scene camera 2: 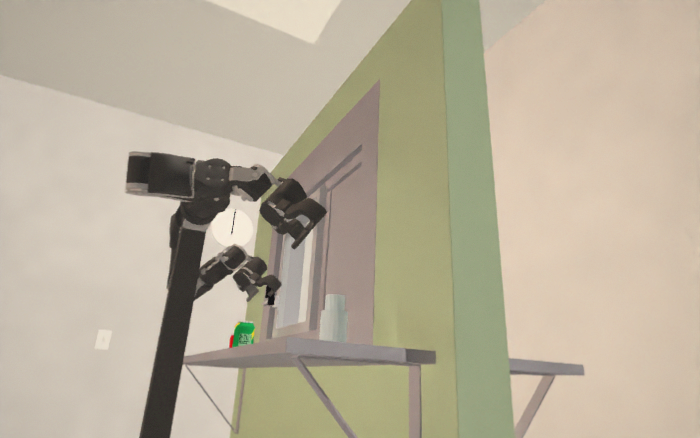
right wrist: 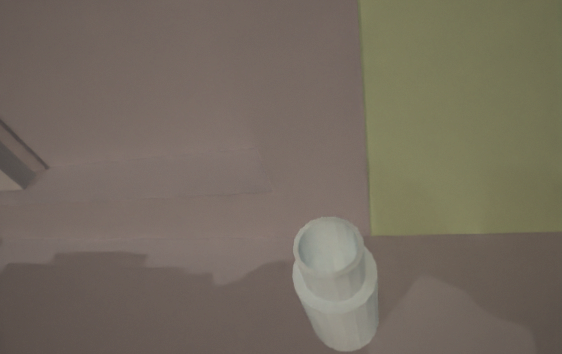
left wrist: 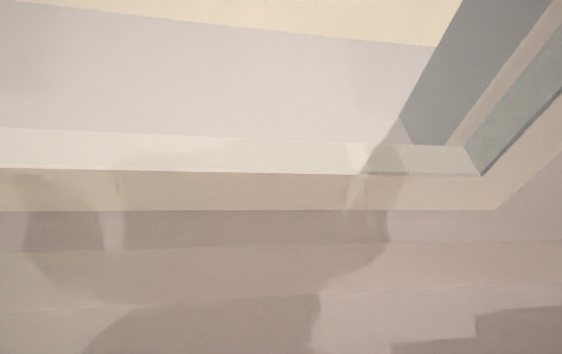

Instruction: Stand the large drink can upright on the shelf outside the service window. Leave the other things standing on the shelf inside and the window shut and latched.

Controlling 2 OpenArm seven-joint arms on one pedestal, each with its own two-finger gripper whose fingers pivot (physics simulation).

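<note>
A green can (scene camera 2: 244, 334) with yellow patches stands upright on the near shelf (scene camera 2: 356, 351) in the scene view; a red thing (scene camera 2: 231, 340) shows partly behind it, too hidden to tell its size. No can shows in either wrist view. The service window's frame (scene camera 2: 317, 268) (left wrist: 465, 75) stands above the shelf; whether it is shut or latched I cannot tell. My left gripper (scene camera 2: 260, 298) is open and empty, above the green can and near the window. My right gripper (scene camera 2: 290, 236) is open and empty, higher up before the window. The outside shelf (scene camera 2: 547, 367) shows partly beyond the wall.
A pale stepped vessel (scene camera 2: 333, 324) (right wrist: 345, 325) with a round open top stands on the near shelf, by the mauve panel (scene camera 2: 351, 247) (right wrist: 200, 90). The green wall (scene camera 2: 412, 206) (right wrist: 460, 115) rises behind the shelf. A pale sill (left wrist: 225, 155) crosses the left wrist view.
</note>
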